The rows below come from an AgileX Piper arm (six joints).
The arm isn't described. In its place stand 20 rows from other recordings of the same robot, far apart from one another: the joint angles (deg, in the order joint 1, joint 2, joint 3, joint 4, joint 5, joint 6), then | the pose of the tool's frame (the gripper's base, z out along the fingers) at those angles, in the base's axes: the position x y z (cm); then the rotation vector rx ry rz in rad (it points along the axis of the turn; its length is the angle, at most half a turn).
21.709, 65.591, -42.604, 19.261, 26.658, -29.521 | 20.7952 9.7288 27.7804 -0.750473 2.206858 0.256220
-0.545, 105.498, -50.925, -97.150, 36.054, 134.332 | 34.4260 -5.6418 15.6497 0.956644 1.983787 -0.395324
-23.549, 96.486, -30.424, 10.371, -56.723, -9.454 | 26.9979 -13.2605 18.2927 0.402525 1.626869 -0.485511
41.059, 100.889, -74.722, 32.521, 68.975, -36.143 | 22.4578 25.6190 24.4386 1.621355 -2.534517 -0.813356
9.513, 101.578, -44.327, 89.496, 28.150, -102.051 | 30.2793 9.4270 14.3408 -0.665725 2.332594 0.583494
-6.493, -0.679, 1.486, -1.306, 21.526, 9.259 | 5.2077 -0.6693 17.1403 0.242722 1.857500 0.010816
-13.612, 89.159, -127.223, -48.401, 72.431, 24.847 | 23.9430 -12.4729 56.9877 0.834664 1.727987 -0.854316
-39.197, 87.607, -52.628, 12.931, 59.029, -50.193 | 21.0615 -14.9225 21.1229 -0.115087 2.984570 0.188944
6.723, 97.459, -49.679, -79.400, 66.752, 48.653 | 29.7457 -4.7689 20.8131 -0.155753 2.414553 -1.551372
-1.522, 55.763, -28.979, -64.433, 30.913, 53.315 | 17.7863 -4.6913 25.7824 0.155828 2.182052 -0.618583
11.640, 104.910, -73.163, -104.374, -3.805, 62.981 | 41.4290 9.1316 25.0516 -0.957209 1.827404 -0.256271
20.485, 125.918, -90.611, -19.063, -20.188, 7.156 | 47.7177 18.9216 20.4000 -0.555883 1.679793 0.222076
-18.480, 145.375, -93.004, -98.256, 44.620, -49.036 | 44.5563 -21.5606 4.0628 1.859915 -1.292899 1.134879
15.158, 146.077, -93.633, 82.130, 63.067, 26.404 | 42.4279 19.8203 4.0832 -1.235055 -1.846353 -1.165826
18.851, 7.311, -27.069, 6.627, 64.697, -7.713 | 0.9093 1.3137 26.4275 -0.521483 2.212156 0.247520
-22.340, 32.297, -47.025, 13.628, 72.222, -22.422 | 6.7990 -0.5866 34.1957 -0.006995 2.446885 -0.030818
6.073, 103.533, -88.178, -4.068, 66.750, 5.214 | 37.3110 3.3731 27.6564 -0.051885 2.909878 -0.066757
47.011, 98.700, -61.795, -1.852, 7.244, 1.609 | 25.6608 27.4741 22.4984 -0.915600 2.099309 0.427966
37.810, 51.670, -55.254, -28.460, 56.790, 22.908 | 14.7927 6.8860 36.8879 -0.424705 2.233912 -0.081464
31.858, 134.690, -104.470, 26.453, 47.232, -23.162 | 40.2755 28.5320 12.9199 -0.959519 2.645487 0.581070
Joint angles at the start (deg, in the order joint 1, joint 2, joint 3, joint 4, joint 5, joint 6):
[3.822, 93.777, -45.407, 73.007, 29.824, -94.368]
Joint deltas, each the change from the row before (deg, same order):
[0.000, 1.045, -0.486, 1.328, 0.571, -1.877]
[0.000, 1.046, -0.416, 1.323, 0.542, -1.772]
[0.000, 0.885, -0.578, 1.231, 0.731, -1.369]
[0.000, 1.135, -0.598, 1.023, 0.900, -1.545]
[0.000, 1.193, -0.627, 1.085, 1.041, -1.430]
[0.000, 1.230, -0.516, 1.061, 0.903, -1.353]
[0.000, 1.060, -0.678, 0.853, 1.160, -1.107]
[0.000, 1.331, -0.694, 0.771, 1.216, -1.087]
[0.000, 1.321, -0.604, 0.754, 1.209, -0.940]
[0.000, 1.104, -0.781, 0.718, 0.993, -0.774]
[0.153, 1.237, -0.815, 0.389, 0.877, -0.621]
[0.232, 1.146, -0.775, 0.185, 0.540, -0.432]
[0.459, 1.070, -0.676, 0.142, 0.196, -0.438]
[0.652, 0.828, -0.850, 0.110, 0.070, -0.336]
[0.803, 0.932, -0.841, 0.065, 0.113, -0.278]
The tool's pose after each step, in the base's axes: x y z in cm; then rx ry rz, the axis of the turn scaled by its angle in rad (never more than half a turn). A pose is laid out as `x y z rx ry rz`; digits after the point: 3 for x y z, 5 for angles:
30.232 6.463 17.960 -0.77945 2.26098 0.46810
30.514 6.581 17.666 -0.78997 2.25352 0.48048
30.823 6.722 17.526 -0.79599 2.24305 0.49664
31.135 6.881 17.249 -0.81027 2.23359 0.51462
31.454 7.057 16.958 -0.82155 2.22411 0.53693
31.741 7.210 16.590 -0.83016 2.21767 0.55772
32.042 7.392 16.379 -0.84017 2.20607 0.58151
32.357 7.579 16.016 -0.85097 2.19773 0.60791
32.630 7.758 15.617 -0.85861 2.19134 0.63579
32.974 7.913 15.392 -0.86292 2.18111 0.65682
33.299 8.136 15.066 -0.87323 2.17398 0.67680
33.600 8.363 14.735 -0.88397 2.17003 0.69050
33.843 8.682 14.376 -0.89818 2.16776 0.69898
34.119 9.112 14.211 -0.91526 2.15971 0.70352
34.355 9.642 13.974 -0.93521 2.15281 0.71147

